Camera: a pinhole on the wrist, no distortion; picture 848 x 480 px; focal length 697.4 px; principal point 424.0 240.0 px. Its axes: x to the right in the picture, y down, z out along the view. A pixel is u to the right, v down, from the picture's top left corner.
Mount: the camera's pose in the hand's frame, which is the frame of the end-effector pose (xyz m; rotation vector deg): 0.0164 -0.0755 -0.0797 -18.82 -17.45 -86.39
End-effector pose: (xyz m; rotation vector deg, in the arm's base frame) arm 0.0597 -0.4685 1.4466 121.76 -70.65 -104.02
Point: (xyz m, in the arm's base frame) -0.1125 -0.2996 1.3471
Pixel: 730 139
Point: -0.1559 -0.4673 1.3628
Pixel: 400 357
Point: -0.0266 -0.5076 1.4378
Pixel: 146 311
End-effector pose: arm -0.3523 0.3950 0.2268 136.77 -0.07 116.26
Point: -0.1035 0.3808 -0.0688
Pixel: outside the picture
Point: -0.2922 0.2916 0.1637
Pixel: 63 16
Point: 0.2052 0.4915 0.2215
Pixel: 759 305
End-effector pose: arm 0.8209 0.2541 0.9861 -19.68 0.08 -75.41
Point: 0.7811 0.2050 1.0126
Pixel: 547 430
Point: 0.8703 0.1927 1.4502
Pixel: 740 435
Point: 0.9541 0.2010 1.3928
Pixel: 589 443
